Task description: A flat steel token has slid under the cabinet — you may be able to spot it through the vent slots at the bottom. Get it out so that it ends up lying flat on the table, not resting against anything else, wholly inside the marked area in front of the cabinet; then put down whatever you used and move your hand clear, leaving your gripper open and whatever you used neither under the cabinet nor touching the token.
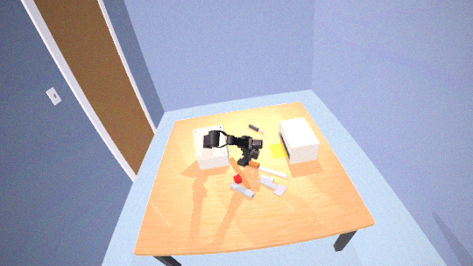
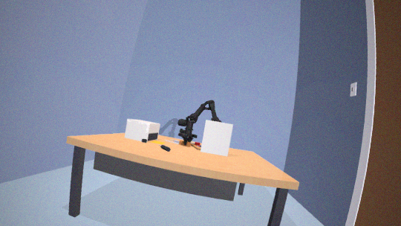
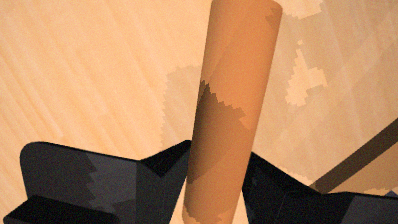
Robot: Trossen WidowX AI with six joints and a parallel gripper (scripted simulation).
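Right now my gripper tip is 8 cm past the wooden stick and 5 cm to the left of it. From my gripper tip the other things lie so: grey bar (9 cm behind, 20 cm to the right); then red cube (10 cm behind, 12 cm to the right, 1 cm above); then t-shaped tool (11 cm ahead, 23 cm to the right).
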